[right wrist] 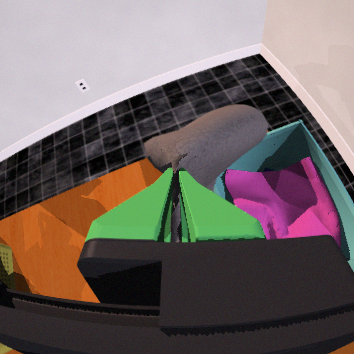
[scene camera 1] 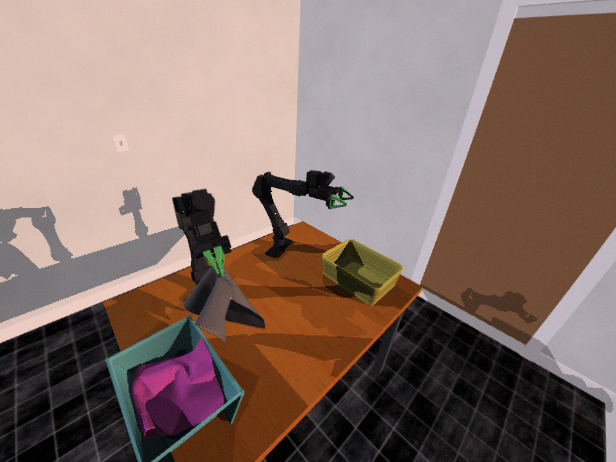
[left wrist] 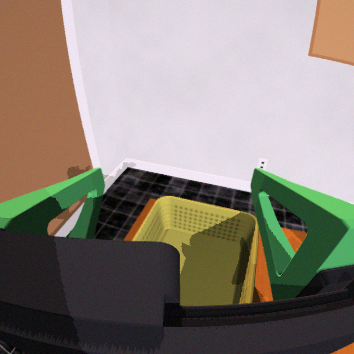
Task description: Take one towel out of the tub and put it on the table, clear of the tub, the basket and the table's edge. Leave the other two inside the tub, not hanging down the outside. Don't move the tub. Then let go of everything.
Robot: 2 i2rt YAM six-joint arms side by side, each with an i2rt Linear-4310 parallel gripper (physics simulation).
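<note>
A grey towel [scene camera 1: 212, 307] [right wrist: 220, 135] hangs from my right gripper [scene camera 1: 220, 273] [right wrist: 175, 176], which is shut on it. The towel fans out beside the tub's back corner in scene camera 1; whether its lower edge touches the table is unclear. The teal tub [scene camera 1: 150, 345] [right wrist: 285, 142] stands at the lower left in scene camera 1. A crumpled magenta towel [scene camera 1: 192, 377] [right wrist: 272, 192] lies inside it. A small dark bluish patch shows beside the magenta cloth; a further towel cannot be clearly told apart. My left gripper [scene camera 1: 348, 200] [left wrist: 177, 175] is open and empty, high behind the basket.
The yellow basket [scene camera 1: 380, 270] [left wrist: 210, 215] [right wrist: 6, 260] stands toward the right end of the wooden table [scene camera 1: 305, 320] [right wrist: 60, 250] in scene camera 1, with no towel visible inside. The table's front edge runs diagonally from beside the tub to beyond the basket.
</note>
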